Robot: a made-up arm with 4 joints.
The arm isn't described. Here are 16 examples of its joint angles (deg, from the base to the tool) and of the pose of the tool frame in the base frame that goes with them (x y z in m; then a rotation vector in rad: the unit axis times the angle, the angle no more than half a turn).
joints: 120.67 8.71 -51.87 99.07
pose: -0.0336 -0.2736 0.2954 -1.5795 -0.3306 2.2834
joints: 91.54 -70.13 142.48 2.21
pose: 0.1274 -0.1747 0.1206 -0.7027 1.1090 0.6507
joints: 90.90 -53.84 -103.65 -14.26
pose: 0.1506 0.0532 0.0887 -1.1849 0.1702 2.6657
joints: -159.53 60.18 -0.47 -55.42
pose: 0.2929 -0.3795 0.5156 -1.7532 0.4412 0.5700
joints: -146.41 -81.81 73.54 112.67
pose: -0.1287 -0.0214 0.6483 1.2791 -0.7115 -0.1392
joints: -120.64 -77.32 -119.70 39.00
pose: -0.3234 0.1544 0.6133 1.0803 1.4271 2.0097
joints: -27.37 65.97 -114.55 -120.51
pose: -0.2425 -0.3999 0.4213 0.0467 0.7695 1.0524
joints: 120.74 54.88 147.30 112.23
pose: 0.2574 -0.2358 0.7071 1.9165 0.6750 1.1355
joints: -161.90 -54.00 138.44 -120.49
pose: -0.3254 -0.1625 0.4853 2.1374 1.3937 0.6097
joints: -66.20 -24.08 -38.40 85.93
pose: 0.1167 -0.0923 0.7351 2.1448 0.8476 1.1104
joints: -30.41 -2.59 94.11 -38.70
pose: 0.0015 -0.4728 0.4542 -0.3011 -0.8959 -1.0360
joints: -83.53 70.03 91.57 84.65
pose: 0.0268 -0.1423 0.1196 -2.3926 -0.7714 1.1118
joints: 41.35 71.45 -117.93 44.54
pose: -0.0379 -0.3761 0.8150 2.0985 -1.7565 0.2268
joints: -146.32 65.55 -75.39 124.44
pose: 0.0974 -0.3478 0.3009 0.2373 0.7864 -2.8773
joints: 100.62 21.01 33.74 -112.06
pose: -0.0253 -0.4180 0.5697 -1.2275 0.0804 0.2190
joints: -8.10 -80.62 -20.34 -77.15
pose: 0.3191 0.1435 0.4236 1.3125 -1.0815 -0.5264
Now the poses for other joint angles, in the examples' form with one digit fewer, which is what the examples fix.
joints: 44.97 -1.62 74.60 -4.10
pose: -0.082 -0.426 0.431 -0.534 0.362 -1.430
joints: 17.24 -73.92 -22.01 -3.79
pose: 0.237 0.181 0.294 1.627 0.527 -0.993
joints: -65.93 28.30 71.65 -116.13
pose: -0.054 -0.418 0.324 -0.937 -1.852 -1.153
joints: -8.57 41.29 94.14 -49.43
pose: -0.313 -0.388 0.423 -0.710 -0.357 -1.515
